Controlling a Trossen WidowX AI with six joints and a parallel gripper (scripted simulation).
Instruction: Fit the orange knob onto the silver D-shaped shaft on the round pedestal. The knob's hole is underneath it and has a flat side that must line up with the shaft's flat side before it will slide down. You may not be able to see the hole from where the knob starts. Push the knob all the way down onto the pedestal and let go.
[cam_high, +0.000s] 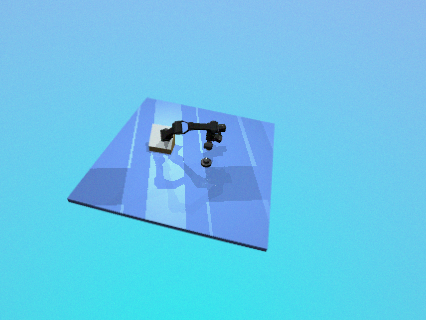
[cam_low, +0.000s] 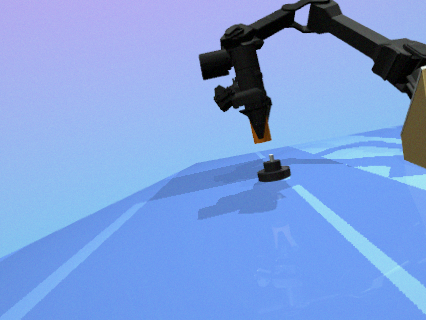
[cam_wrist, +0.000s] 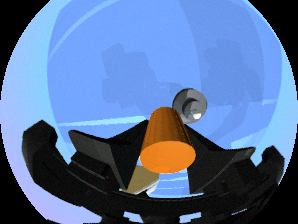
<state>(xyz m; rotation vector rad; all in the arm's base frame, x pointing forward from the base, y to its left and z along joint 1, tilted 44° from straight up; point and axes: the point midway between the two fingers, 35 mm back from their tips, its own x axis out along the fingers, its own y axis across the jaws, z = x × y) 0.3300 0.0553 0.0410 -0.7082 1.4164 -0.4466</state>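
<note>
My gripper tip is 10 mm short of the silver shaft, 60 mm to the left of it and 80 mm above it. Also, from my gripper tip: orange knob: 30 mm above.
</note>
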